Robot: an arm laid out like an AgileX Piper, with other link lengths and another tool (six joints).
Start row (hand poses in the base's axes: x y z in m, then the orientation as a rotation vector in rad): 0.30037, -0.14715, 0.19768, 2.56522, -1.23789, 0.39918
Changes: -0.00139, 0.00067, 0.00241, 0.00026, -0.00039, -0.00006; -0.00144, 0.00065, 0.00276, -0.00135, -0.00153, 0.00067; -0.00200, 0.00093, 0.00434, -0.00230, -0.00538, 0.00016; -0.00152, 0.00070, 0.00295, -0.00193, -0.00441, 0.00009; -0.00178, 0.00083, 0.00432, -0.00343, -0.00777, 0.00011; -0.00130, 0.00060, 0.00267, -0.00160, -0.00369, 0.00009; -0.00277, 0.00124, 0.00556, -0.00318, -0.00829, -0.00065; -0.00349, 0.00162, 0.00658, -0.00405, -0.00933, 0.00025; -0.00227, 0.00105, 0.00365, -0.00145, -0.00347, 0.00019; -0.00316, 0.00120, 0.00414, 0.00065, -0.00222, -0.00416; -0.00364, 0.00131, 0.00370, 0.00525, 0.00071, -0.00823; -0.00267, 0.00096, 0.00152, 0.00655, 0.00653, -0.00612; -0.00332, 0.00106, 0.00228, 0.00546, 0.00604, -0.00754; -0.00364, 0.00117, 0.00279, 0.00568, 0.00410, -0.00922; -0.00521, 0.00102, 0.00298, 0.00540, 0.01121, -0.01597; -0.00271, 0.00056, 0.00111, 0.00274, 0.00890, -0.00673; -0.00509, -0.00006, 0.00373, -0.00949, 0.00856, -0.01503; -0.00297, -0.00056, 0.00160, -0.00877, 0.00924, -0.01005; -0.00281, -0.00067, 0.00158, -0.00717, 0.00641, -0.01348; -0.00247, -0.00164, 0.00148, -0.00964, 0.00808, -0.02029; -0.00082, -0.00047, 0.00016, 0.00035, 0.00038, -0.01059; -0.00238, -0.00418, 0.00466, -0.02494, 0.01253, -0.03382
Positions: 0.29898, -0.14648, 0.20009, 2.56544, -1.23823, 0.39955; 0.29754, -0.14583, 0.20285, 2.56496, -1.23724, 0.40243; 0.29554, -0.14490, 0.20719, 2.56373, -1.23770, 0.41081; 0.29402, -0.14420, 0.21014, 2.56264, -1.23810, 0.41770; 0.29224, -0.14337, 0.21446, 2.56063, -1.23883, 0.42983; 0.29094, -0.14277, 0.21713, 2.55971, -1.23914, 0.43558; 0.28817, -0.14153, 0.22269, 2.55733, -1.24108, 0.44811; 0.28468, -0.13991, 0.22927, 2.55492, -1.24178, 0.46266; 0.28241, -0.13886, 0.23292, 2.55413, -1.24195, 0.46806; 0.27925, -0.13766, 0.23706, 2.55176, -1.24814, 0.46981; 0.27561, -0.13635, 0.24076, 2.54991, -1.26079, 0.46445; 0.27294, -0.13539, 0.24228, 2.55017, -1.26957, 0.45109; 0.26962, -0.13433, 0.24456, 2.54844, -1.27963, 0.43863; 0.26598, -0.13316, 0.24735, 2.54575, -1.29250, 0.42827; 0.26077, -0.13214, 0.25033, 2.53683, -1.31088, 0.40724; 0.25806, -0.13158, 0.25144, 2.53286, -1.31733, 0.39261; 0.25297, -0.13164, 0.25517, 2.51263, -1.32749, 0.38363; 0.25000, -0.13220, 0.25677, 2.49663, -1.33161, 0.37445; 0.24719, -0.13287, 0.25835, 2.47970, -1.34162, 0.36730; 0.24472, -0.13451, 0.25983, 2.45528, -1.35762, 0.35792; 0.24390, -0.13498, 0.25999, 2.44739, -1.37012, 0.35473; 0.24152, -0.13916, 0.26465, 2.39935, -1.39181, 0.34580
